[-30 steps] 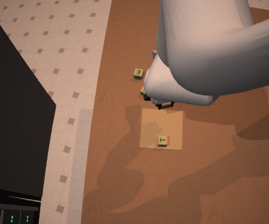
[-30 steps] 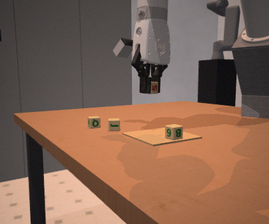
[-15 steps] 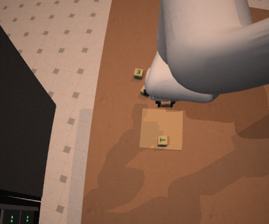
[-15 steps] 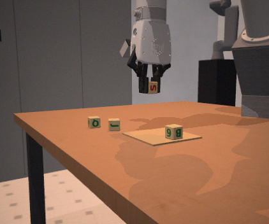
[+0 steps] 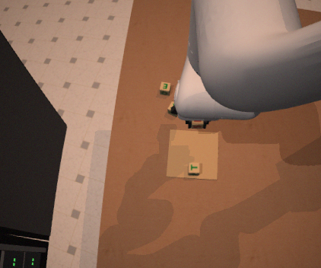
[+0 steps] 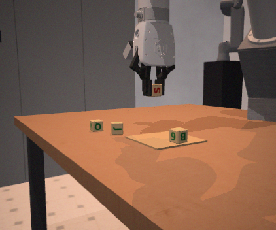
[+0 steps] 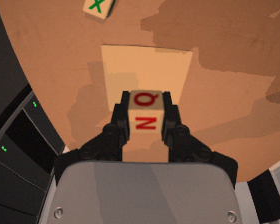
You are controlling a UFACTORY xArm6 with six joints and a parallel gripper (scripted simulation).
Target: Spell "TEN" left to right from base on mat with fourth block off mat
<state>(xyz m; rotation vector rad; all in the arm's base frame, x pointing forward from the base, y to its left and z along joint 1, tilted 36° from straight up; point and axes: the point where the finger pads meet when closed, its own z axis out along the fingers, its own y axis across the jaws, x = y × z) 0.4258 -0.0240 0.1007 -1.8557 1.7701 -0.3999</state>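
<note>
Now: the tan mat 50 mm to the left of my hand and 120 mm below it. Also, from my hand: X block (70 mm ahead, 80 mm to the right, 110 mm below); E block (100 mm ahead, 150 mm to the right, 110 mm below); T block (10 mm behind, 100 mm to the left, 110 mm below).
</note>
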